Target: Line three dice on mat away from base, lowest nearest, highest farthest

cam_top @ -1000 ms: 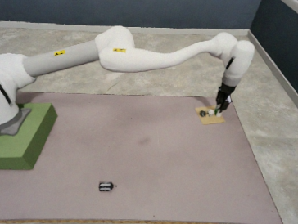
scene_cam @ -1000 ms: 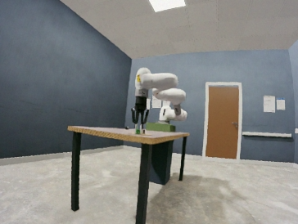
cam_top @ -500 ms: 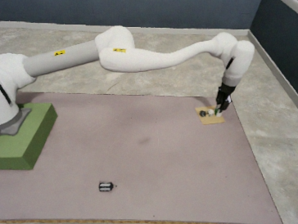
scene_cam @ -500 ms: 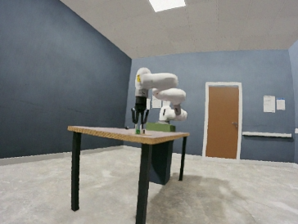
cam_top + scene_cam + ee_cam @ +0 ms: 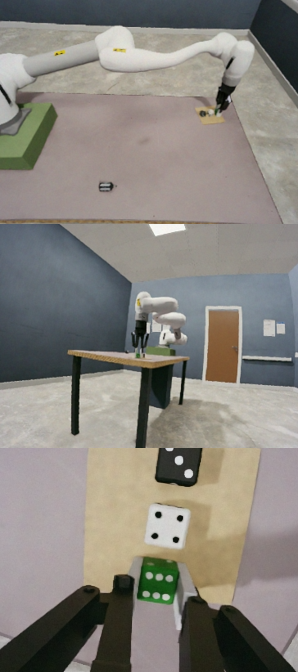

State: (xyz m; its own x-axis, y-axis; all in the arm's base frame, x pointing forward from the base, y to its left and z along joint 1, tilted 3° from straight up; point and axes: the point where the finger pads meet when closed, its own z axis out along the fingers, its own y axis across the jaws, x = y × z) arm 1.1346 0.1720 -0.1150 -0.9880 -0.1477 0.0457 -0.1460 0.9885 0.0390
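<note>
My hand is 20 mm above the green die. From my hand the other things lie so: white die 50 mm behind, 10 mm to the right, 20 mm below; mat 50 mm behind, 10 mm to the right, 40 mm below; black die 90 mm behind, 10 mm to the right, 20 mm below.
</note>
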